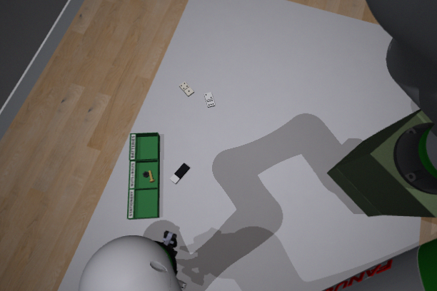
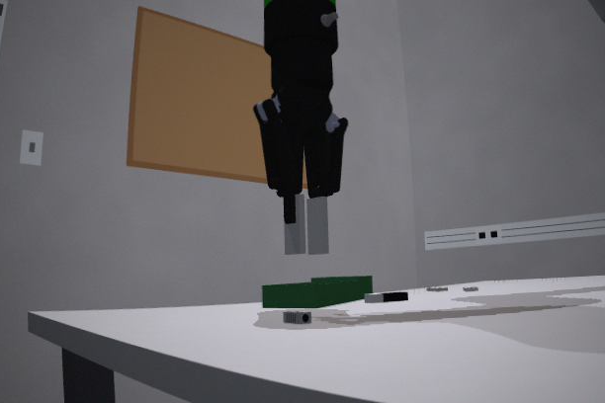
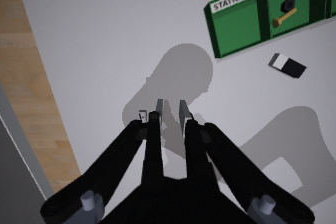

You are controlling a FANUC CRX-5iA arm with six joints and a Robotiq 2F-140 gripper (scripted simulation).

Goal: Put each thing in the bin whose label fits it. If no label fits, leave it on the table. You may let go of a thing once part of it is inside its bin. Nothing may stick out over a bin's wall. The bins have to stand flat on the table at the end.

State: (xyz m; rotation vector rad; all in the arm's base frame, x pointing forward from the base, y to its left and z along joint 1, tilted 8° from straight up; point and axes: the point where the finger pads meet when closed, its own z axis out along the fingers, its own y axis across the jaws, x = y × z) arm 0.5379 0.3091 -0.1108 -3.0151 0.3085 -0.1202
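Right now my hand is 40 mm past the grey sharpener, 70 mm to the right of it and 90 mm above it. The rest, counted from my hand: brass bolt 110 mm ahead, 200 mm to the right, 90 mm below; then black nut 120 mm ahead, 210 mm to the right, 90 mm below; then black-and-white eraser 30 mm ahead, 230 mm to the right, 100 mm below.
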